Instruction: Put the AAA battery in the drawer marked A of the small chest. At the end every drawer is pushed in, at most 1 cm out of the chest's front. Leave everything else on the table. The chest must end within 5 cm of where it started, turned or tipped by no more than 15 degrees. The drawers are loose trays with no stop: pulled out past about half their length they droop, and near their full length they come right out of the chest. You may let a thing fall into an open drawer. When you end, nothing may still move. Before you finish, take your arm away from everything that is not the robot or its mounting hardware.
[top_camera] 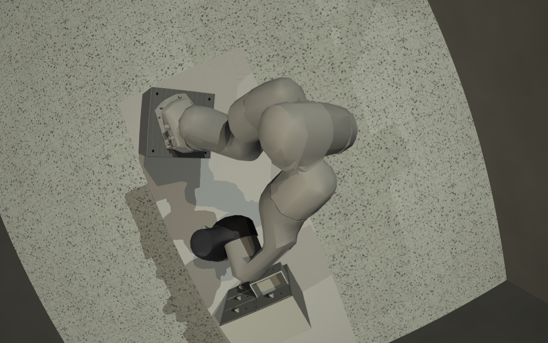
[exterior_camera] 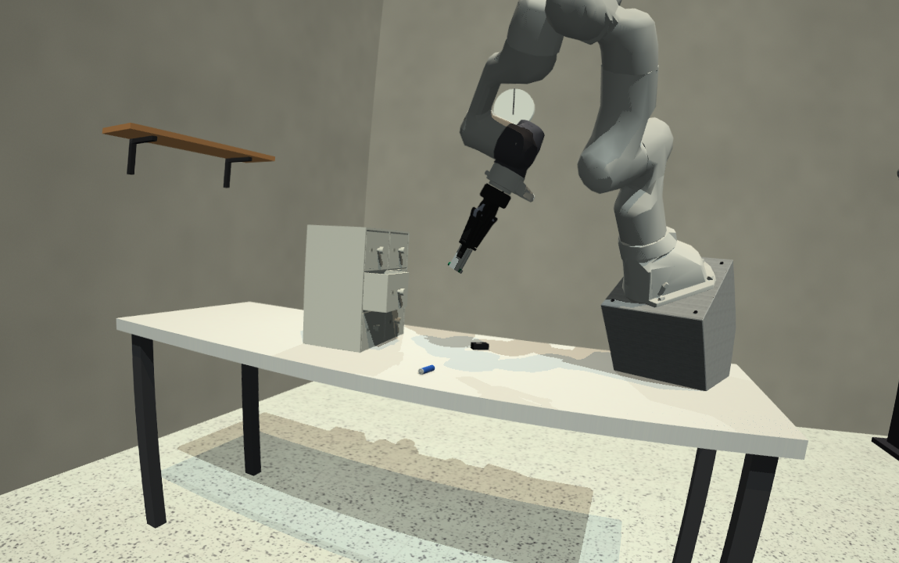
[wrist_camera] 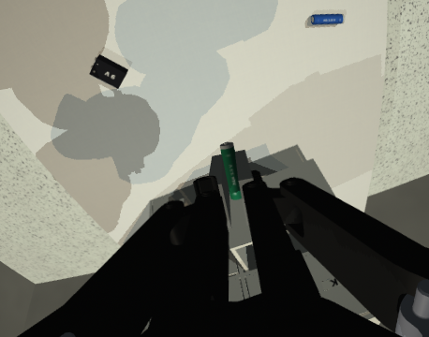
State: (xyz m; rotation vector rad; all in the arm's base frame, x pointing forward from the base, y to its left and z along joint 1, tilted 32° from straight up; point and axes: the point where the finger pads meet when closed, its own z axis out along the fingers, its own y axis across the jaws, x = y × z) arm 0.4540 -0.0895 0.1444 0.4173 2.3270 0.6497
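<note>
The thin green battery is 10 mm ahead of my hand and 30 mm below it. Also, from my hand: thicker blue battery 10 mm ahead, 190 mm to the left, 250 mm below; small black block 50 mm behind, 130 mm to the right, 250 mm below.
</note>
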